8 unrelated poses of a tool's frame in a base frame.
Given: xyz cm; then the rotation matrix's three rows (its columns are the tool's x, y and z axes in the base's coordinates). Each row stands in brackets.
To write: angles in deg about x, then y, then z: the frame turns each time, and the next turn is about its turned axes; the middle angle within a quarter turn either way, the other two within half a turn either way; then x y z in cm. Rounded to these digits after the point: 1 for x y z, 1 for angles.
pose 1, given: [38.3 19.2 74.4], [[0.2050 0.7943 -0.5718], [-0.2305 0.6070 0.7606], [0.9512 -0.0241 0.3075]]
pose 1, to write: -68.0 -34.9 -75.5 38.3 19.2 74.4
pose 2, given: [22.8 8.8 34.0], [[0.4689 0.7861 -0.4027], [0.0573 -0.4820 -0.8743], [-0.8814 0.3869 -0.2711]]
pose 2, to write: 107.2 -23.7 -59.2 22.8 8.8 34.0
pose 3, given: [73.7 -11.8 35.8], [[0.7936 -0.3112 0.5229], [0.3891 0.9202 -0.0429], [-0.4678 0.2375 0.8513]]
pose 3, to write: 2.9 31.5 21.4 73.7 -11.8 35.8
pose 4, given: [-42.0 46.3 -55.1], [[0.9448 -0.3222 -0.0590], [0.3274 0.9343 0.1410], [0.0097 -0.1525 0.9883]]
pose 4, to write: -8.1 -3.4 18.8 -42.0 46.3 -55.1
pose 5, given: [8.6 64.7 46.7], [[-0.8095 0.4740 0.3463], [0.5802 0.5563 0.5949], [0.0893 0.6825 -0.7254]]
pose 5, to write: -140.6 20.3 -149.6 8.6 64.7 46.7
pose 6, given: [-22.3 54.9 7.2], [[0.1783 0.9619 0.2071], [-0.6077 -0.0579 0.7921], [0.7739 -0.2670 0.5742]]
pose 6, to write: -54.1 12.0 -79.5 -22.3 54.9 7.2
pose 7, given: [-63.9 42.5 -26.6], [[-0.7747 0.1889 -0.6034], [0.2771 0.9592 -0.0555], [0.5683 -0.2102 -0.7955]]
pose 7, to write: 176.0 -37.1 -166.3 -63.9 42.5 -26.6
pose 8, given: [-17.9 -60.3 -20.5], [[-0.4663 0.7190 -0.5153], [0.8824 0.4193 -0.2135], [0.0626 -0.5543 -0.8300]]
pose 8, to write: 165.6 -31.0 -123.0 -17.9 -60.3 -20.5
